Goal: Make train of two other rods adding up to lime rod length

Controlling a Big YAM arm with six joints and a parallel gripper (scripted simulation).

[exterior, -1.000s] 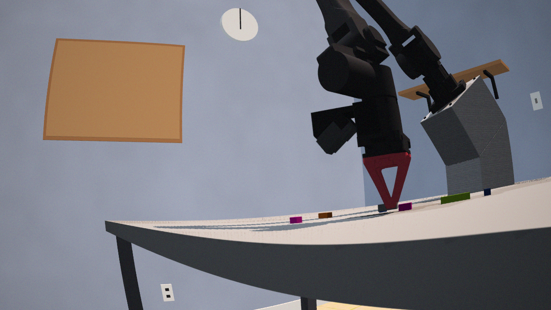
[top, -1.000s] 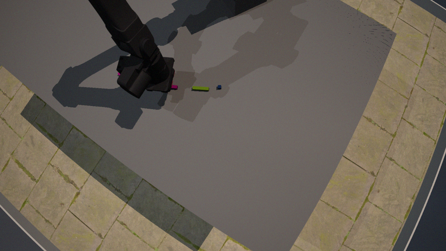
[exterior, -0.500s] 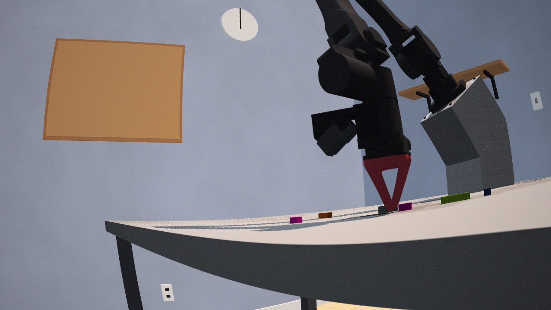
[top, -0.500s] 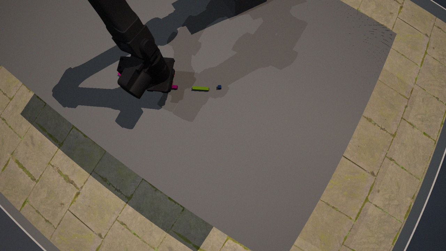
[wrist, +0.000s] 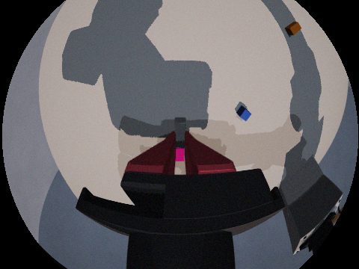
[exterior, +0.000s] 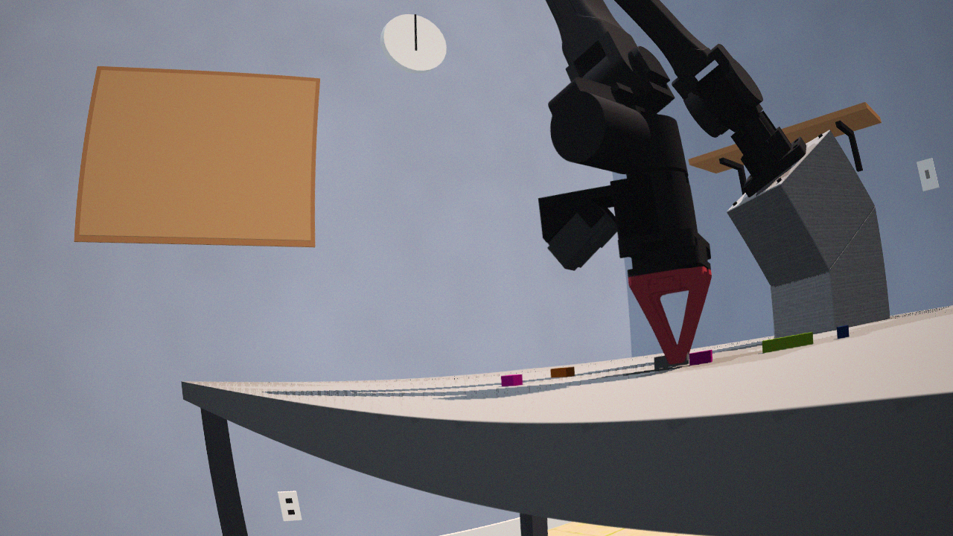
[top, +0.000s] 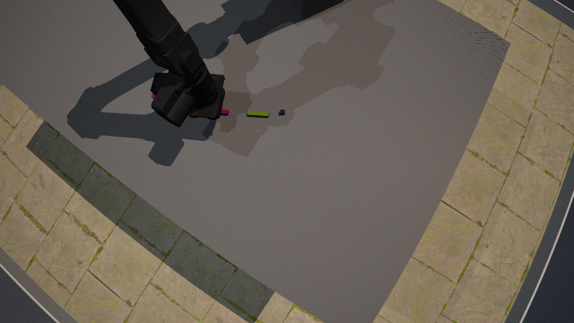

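Now: the grey rod 1 cm to the right of my hand and 1 cm below it. The rest, counted from my hand: lime rod 10 cm to the left, 2 cm behind, 1 cm below; then orange rod 18 cm to the right, 11 cm behind, 1 cm below.
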